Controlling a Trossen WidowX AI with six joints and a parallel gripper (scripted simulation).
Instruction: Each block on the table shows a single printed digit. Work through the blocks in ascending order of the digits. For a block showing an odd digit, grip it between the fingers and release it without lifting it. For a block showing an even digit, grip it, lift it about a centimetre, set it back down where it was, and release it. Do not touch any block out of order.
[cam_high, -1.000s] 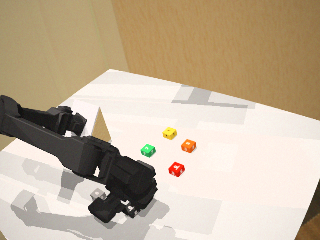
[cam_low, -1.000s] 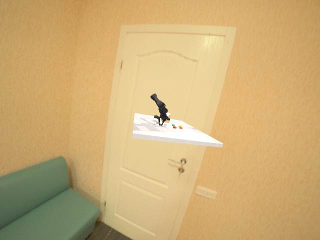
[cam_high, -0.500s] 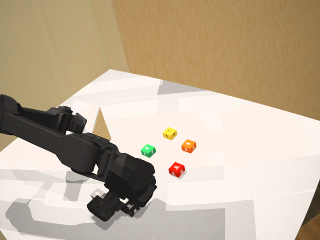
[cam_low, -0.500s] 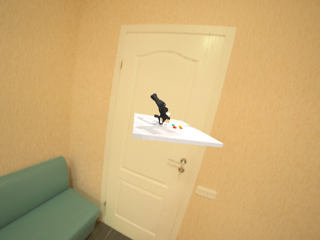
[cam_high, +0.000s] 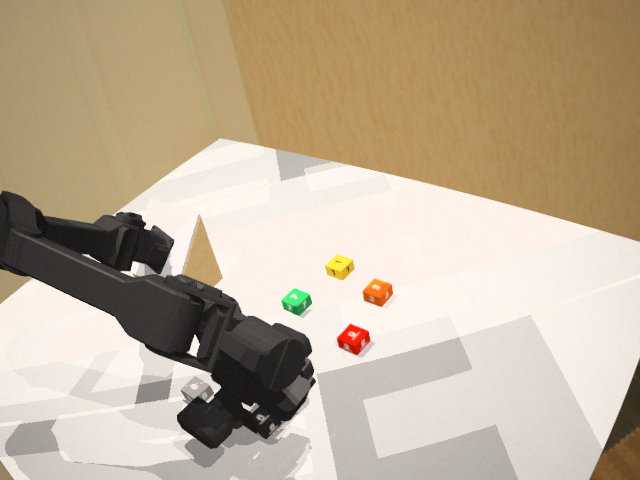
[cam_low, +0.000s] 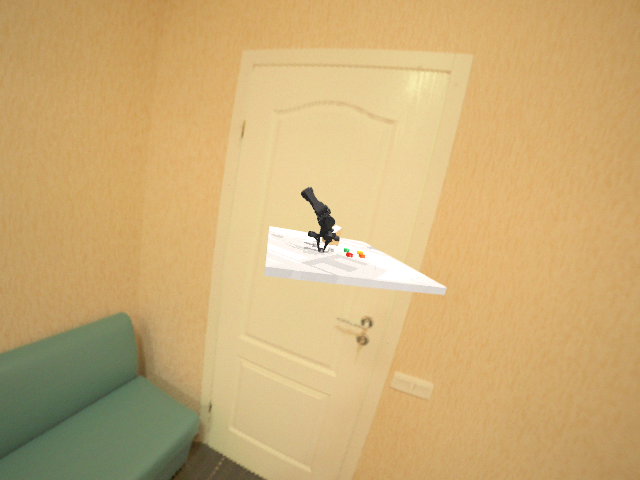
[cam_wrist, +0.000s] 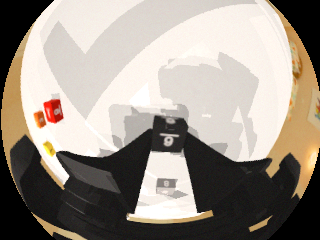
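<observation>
My gripper tip is now right at the black block. From my gripper tip the other things lie so: white block (80 mm behind, 80 mm to the left); then red block (10 mm behind, 180 mm to the left); then grey block (120 mm behind, 30 mm to the right).
</observation>
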